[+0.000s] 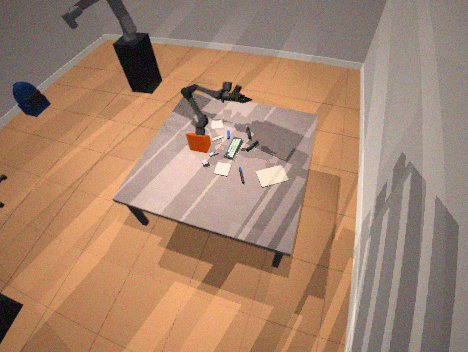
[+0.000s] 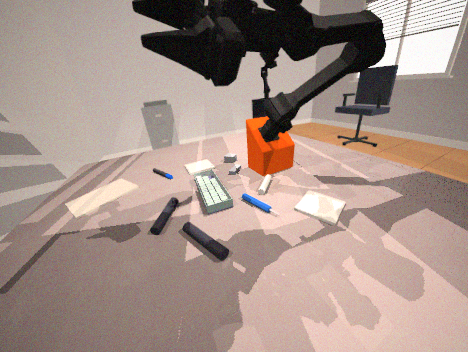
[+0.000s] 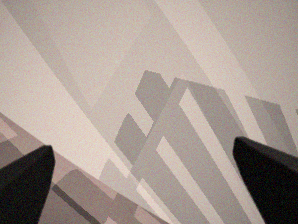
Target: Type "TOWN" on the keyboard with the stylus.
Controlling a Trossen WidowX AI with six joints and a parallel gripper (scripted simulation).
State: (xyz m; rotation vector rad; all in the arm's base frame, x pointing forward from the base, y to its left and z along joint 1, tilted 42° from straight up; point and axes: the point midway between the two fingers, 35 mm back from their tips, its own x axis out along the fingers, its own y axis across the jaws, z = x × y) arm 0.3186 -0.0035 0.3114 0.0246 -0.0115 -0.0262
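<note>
My gripper tip is now 35 cm above the pale green keyboard guard, 17 cm to the left of it and 10 cm past it. From my gripper tip the other things lie so: blue stylus: 36 cm below, 19 cm behind, 1 cm to the right; then white pad: 36 cm below, 31 cm behind, 6 cm to the left; then white cylinder: 36 cm below, 26 cm behind, 10 cm to the right.
</note>
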